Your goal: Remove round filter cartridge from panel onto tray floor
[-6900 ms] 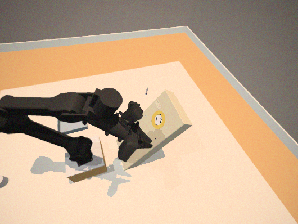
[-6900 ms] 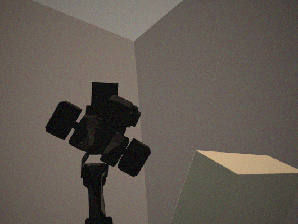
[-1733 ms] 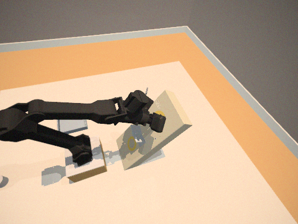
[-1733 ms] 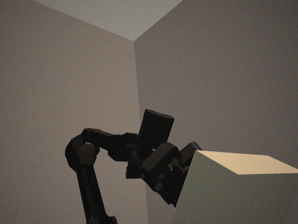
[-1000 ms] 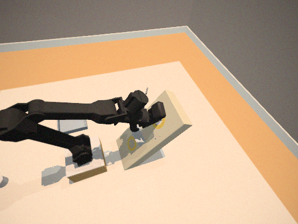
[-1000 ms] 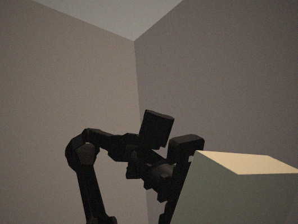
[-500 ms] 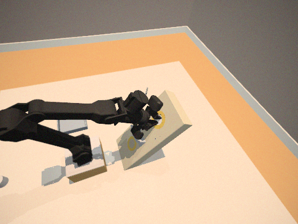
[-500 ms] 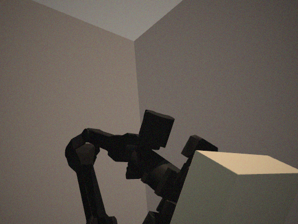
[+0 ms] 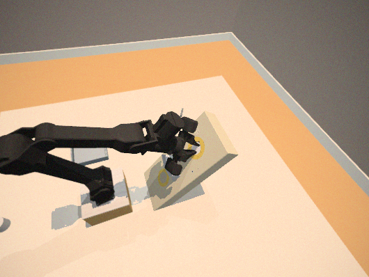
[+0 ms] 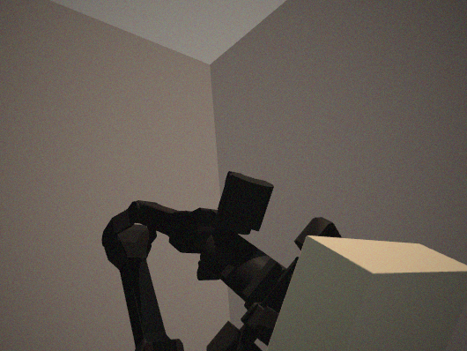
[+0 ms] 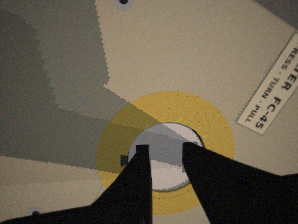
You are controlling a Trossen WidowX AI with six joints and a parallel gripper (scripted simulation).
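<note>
My gripper tip is now 80 mm above the service panel, 40 mm past it and 10 mm to the right of it. From my gripper tip the other things lie so: grey-blue tray 360 mm behind, 340 mm to the left, 250 mm below; then dark piece 370 mm to the left, 260 mm below, 160 mm ahead; then pale round cartridge 10 mm below, 10 mm ahead.
</note>
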